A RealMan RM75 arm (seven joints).
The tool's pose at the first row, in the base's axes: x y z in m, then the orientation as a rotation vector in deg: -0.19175, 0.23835, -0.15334, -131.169, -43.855, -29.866
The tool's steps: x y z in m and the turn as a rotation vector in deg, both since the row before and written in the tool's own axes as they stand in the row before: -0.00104, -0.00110, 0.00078, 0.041, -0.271, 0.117; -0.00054, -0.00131, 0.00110, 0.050, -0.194, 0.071; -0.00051, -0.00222, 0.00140, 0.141, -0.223, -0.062; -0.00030, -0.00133, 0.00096, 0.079, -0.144, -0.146; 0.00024, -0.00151, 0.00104, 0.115, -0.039, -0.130; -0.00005, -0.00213, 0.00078, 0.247, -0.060, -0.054; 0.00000, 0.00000, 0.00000, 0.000, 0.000, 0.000; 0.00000, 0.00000, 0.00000, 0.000, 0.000, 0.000; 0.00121, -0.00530, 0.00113, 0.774, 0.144, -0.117; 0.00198, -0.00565, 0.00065, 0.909, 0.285, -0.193; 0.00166, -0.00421, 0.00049, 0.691, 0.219, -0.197; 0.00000, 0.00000, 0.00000, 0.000, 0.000, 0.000; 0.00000, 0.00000, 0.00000, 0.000, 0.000, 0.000; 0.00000, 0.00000, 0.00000, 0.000, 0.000, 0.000; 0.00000, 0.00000, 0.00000, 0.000, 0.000, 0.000
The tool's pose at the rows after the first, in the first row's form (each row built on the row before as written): -0.19312, 0.23917, -0.15395, -131.278, -43.852, -29.492; -0.19420, 0.24053, -0.15441, -131.333, -43.867, -29.220; -0.19580, 0.24266, -0.15464, -131.279, -44.061, -28.931; -0.19674, 0.24402, -0.15486, -131.226, -44.311, -28.799; -0.19739, 0.24575, -0.15477, -131.100, -44.493, -28.758; -0.19870, 0.24756, -0.15436, -130.882, -44.607, -28.594; -0.19870, 0.24756, -0.15436, -130.882, -44.607, -28.594; -0.19870, 0.24756, -0.15436, -130.882, -44.607, -28.594; -0.20107, 0.25201, -0.15204, -130.077, -44.738, -28.423; -0.20318, 0.25659, -0.14875, -129.068, -44.896, -28.375; -0.20464, 0.26003, -0.14615, -128.285, -45.071, -28.364; -0.20464, 0.26003, -0.14615, -128.285, -45.071, -28.364; -0.20464, 0.26003, -0.14615, -128.285, -45.071, -28.364; -0.20464, 0.26003, -0.14615, -128.285, -45.071, -28.364; -0.20464, 0.26003, -0.14615, -128.285, -45.071, -28.364
